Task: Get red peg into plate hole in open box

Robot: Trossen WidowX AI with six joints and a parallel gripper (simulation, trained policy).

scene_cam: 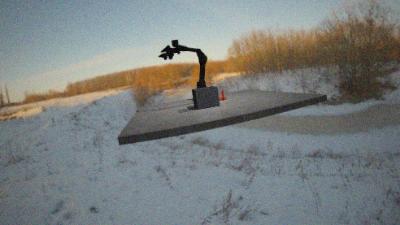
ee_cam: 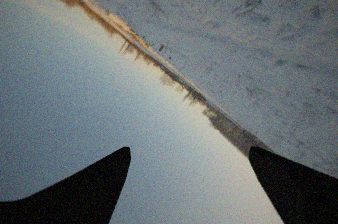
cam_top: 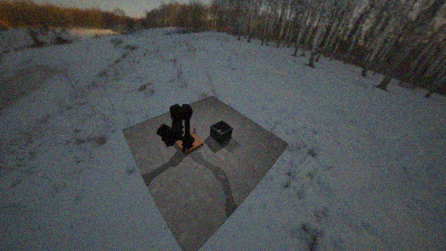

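The red peg is 460 mm ahead of my gripper tip, 410 mm to the left of it and 480 mm below it.
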